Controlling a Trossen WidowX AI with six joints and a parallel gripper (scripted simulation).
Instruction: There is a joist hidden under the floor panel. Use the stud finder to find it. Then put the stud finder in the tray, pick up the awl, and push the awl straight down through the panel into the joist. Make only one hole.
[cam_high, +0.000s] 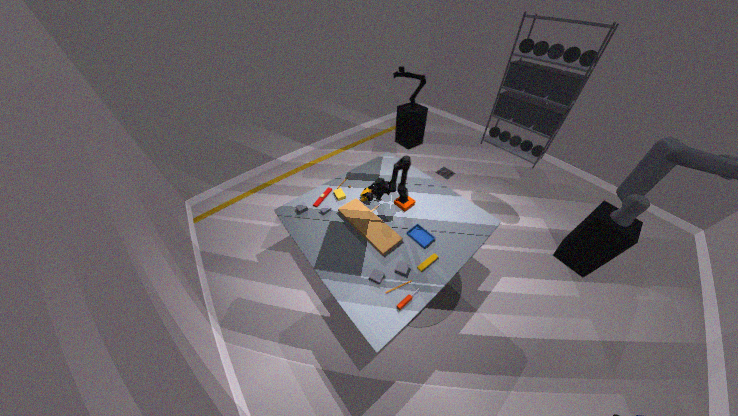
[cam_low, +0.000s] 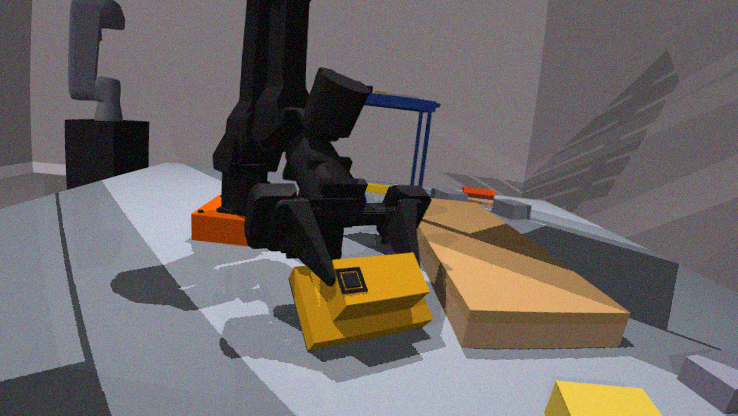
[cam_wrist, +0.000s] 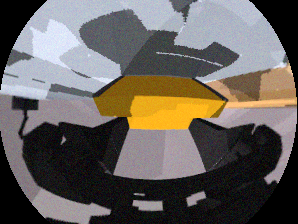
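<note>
The yellow stud finder lies 10 mm to the right of my gripper tip, 10 mm below it and 10 mm behind it. The rest, counted from my gripper tip: awl (150 mm to the left, 50 mm below, 10 mm behind); then green square light (20 mm to the right, 20 mm behind, 10 mm above); then yellow block (160 mm ahead, 150 mm to the right, 50 mm below).
</note>
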